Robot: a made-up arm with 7 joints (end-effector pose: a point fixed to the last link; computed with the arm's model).
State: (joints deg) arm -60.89 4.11 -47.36 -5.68 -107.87 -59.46 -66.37
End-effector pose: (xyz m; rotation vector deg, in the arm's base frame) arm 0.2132 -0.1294 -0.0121 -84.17 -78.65 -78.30
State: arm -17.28 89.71 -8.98 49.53 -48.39 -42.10 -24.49
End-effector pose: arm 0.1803 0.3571 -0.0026 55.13 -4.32 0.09
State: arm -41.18 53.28 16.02 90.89 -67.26 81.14 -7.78
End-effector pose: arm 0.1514 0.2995 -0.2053 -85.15 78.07 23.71
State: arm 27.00 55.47 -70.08 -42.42 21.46 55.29 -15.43
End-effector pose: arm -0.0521 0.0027 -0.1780 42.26 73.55 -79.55
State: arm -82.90 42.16 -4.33 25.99 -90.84 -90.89 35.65
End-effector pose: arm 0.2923 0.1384 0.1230 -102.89 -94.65 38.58
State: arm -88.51 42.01 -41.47 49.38 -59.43 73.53 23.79
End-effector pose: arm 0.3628 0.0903 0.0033 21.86 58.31 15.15
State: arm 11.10 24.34 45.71 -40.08 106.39 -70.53 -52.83
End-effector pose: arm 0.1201 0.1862 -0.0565 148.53 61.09 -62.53
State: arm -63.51 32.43 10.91 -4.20 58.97 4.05 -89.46
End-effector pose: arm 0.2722 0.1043 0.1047 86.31 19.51 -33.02
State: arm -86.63 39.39 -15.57 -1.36 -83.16 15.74 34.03
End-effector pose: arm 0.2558 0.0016 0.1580 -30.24 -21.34 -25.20
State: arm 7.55 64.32 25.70 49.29 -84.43 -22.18 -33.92
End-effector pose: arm 0.0740 0.3894 -0.1091 -3.02 -12.27 29.00
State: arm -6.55 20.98 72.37 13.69 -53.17 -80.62 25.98
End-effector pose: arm 0.0273 0.3152 -0.1207 -0.85 -103.52 99.91
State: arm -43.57 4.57 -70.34 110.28 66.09 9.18 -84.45
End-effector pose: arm 0.1769 0.1371 -0.3161 -69.76 -130.01 61.03
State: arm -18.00 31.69 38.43 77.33 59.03 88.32 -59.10
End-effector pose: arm 0.0392 0.2688 -0.2768 -39.62 141.94 41.04
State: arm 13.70 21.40 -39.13 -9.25 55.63 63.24 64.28
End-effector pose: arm 0.0748 0.0180 -0.2504 101.08 5.00 36.22
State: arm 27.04 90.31 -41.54 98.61 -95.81 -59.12 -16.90
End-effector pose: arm -0.0203 0.4061 0.0637 90.08 29.29 29.86
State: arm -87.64 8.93 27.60 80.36 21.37 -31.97 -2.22
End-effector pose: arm 0.3842 0.0226 -0.0592 7.47 -23.03 -9.27
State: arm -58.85 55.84 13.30 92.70 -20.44 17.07 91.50
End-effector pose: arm 0.2210 0.3262 -0.1457 31.30 44.80 135.29
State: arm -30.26 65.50 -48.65 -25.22 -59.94 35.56 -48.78
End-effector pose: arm 0.1836 0.0405 -0.1494 -5.61 58.67 -94.48
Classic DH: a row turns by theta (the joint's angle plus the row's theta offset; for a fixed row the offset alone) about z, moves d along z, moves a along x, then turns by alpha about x. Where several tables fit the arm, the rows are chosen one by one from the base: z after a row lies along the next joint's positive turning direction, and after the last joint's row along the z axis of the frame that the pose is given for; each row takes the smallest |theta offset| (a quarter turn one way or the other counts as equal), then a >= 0, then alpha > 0; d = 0 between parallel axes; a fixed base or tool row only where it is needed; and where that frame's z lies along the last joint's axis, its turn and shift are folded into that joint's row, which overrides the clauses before.
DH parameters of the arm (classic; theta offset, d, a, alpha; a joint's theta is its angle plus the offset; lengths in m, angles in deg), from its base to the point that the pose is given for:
base (fixed): -4.07 0 0 -74.51
joint 1: -75.12 0.0517 -0.0191 -90
joint 2: 74 -0.0003 -0.005 90
joint 3: 90 -0.1566 0.0134 -90
joint 4: 90 0.003 0.0139 90
joint 5: 0 0.1861 -0.0005 -90
joint 6: -90 0 0.031 90
joint 7: 0 -0.0003 0 0

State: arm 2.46 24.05 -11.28 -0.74 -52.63 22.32 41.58
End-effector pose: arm 0.1597 0.0870 -0.2382 -11.32 52.27 28.16
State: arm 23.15 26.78 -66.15 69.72 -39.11 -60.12 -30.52
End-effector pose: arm -0.1747 0.1456 -0.3000 -8.26 61.68 -51.70
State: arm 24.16 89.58 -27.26 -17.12 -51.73 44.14 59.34
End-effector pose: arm 0.0619 0.1929 -0.1957 80.74 69.65 21.54
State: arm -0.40 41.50 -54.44 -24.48 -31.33 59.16 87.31
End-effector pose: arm 0.0631 -0.0051 -0.2204 67.32 41.02 14.54
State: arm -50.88 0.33 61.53 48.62 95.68 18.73 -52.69
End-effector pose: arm 0.2764 0.1460 -0.2305 25.30 72.31 -24.10
